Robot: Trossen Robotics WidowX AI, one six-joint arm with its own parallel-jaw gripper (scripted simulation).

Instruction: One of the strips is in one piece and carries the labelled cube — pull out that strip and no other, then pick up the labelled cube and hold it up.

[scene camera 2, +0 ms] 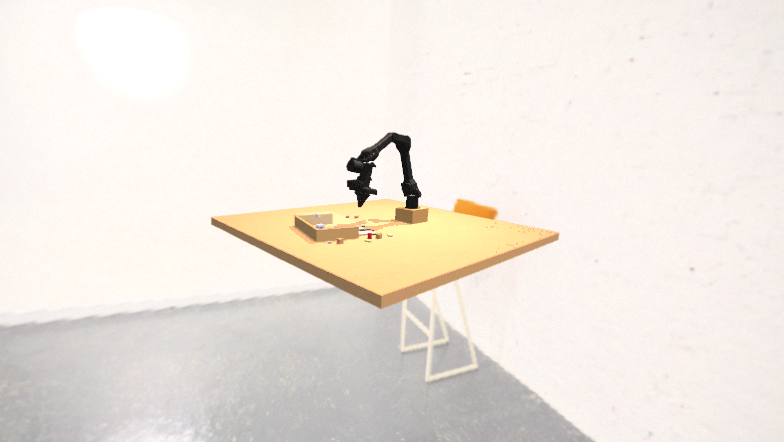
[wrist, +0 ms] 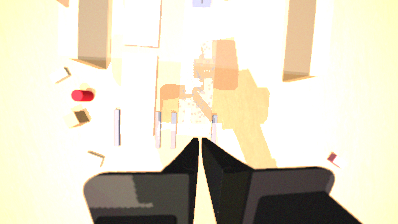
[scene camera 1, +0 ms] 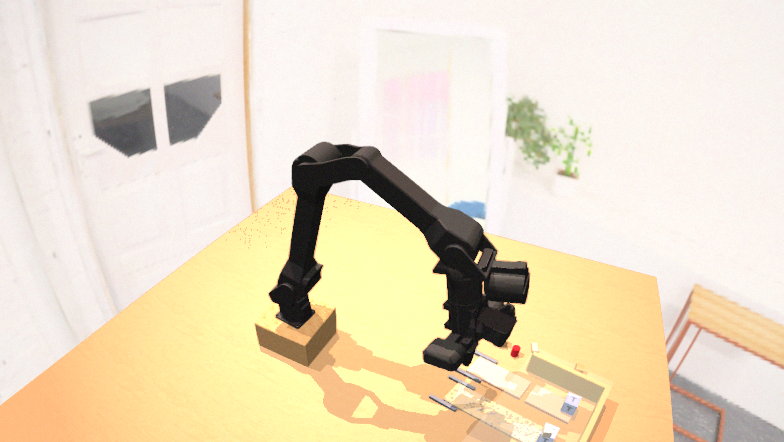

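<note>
In scene camera 1 I can see my gripper (scene camera 1: 466, 364), which is shut and holds nothing, and with it a white strip (scene camera 1: 490, 373). The wrist view gives me the gripper (wrist: 199, 142) again, together with the strip (wrist: 139, 80).
</note>
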